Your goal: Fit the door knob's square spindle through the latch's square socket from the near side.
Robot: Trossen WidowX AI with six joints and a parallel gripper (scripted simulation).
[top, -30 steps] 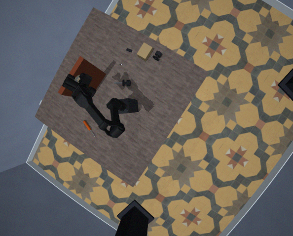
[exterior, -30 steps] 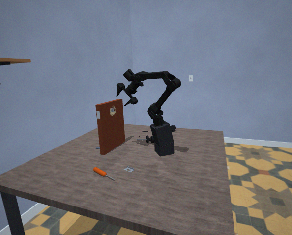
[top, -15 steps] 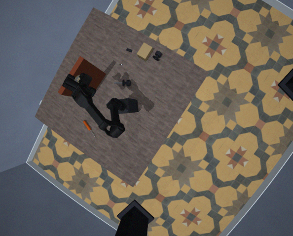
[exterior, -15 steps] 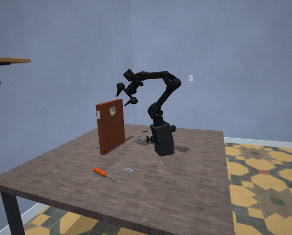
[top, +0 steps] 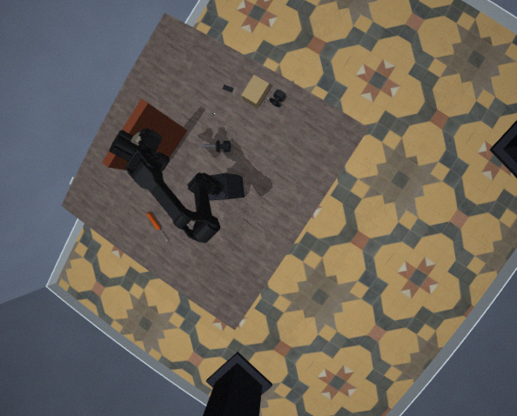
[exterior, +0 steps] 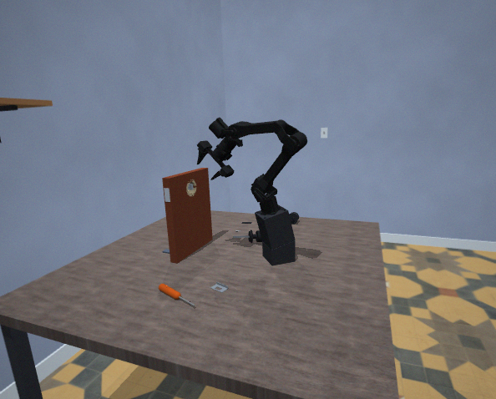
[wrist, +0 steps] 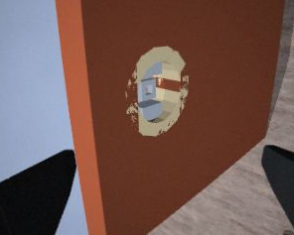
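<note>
Now: the grey latch 120 mm ahead of my hand, 10 mm to the left of it and 100 mm below it. From my hand the other things lie so: small metal plate: 210 mm behind, 240 mm to the left, 400 mm below; orange screwdriver: 120 mm behind, 370 mm to the left, 390 mm below; white latch plate: 100 mm ahead, 160 mm to the left, 100 mm below.
</note>
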